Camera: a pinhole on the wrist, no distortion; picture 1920 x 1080 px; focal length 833.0 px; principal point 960.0 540.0 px. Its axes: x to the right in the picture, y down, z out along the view. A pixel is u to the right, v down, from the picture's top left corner.
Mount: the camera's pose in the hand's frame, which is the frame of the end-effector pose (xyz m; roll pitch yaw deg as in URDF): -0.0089 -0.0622 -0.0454 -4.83 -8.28 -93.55
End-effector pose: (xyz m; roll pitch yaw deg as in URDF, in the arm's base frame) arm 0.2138 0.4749 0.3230 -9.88 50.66 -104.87
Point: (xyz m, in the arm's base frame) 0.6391 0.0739 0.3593
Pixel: 77.1 700.3
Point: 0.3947 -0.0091 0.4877
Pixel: 645.7 662.8
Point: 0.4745 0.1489 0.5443
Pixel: 482.6 423.9
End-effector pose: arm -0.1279 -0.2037 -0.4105 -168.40 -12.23 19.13
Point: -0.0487 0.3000 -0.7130
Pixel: 1642.2 843.6
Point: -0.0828 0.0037 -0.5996
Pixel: 1285.4 713.4
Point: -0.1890 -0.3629 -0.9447
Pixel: 639.4 101.9
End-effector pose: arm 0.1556 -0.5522 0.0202 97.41 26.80 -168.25
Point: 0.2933 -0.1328 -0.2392
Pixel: 1520.3 357.0
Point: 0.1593 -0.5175 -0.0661
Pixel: 1193.1 836.1
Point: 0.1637 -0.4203 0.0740
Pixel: 570.8 217.4
